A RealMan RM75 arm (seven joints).
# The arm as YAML. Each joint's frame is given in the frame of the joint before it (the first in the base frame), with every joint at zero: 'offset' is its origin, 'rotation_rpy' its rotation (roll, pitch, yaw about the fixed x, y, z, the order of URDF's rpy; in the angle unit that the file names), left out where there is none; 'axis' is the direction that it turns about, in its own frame. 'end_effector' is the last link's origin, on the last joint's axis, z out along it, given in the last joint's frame.
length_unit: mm
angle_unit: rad
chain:
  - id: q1
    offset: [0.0, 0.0, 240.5]
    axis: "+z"
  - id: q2
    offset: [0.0, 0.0, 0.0]
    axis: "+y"
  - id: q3
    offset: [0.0, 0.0, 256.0]
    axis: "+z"
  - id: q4
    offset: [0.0, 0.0, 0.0]
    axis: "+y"
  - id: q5
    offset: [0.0, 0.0, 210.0]
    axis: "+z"
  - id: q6
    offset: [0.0, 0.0, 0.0]
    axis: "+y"
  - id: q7
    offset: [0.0, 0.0, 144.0]
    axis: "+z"
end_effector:
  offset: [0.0, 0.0, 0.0]
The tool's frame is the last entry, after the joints.
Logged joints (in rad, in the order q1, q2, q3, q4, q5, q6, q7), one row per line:
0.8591, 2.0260, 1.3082, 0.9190, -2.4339, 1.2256, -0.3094
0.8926, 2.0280, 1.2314, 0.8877, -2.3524, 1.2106, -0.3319
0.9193, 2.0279, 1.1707, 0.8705, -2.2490, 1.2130, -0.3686
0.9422, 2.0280, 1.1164, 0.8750, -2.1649, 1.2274, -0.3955
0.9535, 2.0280, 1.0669, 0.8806, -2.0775, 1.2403, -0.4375
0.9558, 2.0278, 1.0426, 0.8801, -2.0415, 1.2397, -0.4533
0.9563, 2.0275, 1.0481, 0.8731, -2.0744, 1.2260, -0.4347
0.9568, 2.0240, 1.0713, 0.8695, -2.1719, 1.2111, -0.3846
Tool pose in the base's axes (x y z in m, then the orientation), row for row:
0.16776, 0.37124, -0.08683, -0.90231, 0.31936, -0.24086, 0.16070
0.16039, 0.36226, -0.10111, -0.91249, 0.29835, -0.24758, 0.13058
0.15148, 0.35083, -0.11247, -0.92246, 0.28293, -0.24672, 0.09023
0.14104, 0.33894, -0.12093, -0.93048, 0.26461, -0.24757, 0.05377
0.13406, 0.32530, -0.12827, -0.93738, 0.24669, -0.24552, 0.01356
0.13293, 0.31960, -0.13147, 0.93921, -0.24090, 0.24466, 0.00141
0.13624, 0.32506, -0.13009, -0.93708, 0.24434, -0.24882, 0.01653
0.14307, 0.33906, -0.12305, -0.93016, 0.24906, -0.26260, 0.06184
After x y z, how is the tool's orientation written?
As a quaternion, x y z w.
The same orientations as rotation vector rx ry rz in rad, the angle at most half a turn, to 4 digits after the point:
-2.5769, 0.9121, -0.6879
-2.6504, 0.8666, -0.7191
-2.7425, 0.8412, -0.7335
-2.8272, 0.8040, -0.7522
-2.9197, 0.7684, -0.7647
2.9480, -0.7561, 0.7679
-2.9133, 0.7596, -0.7736
-2.8124, 0.7531, -0.7940

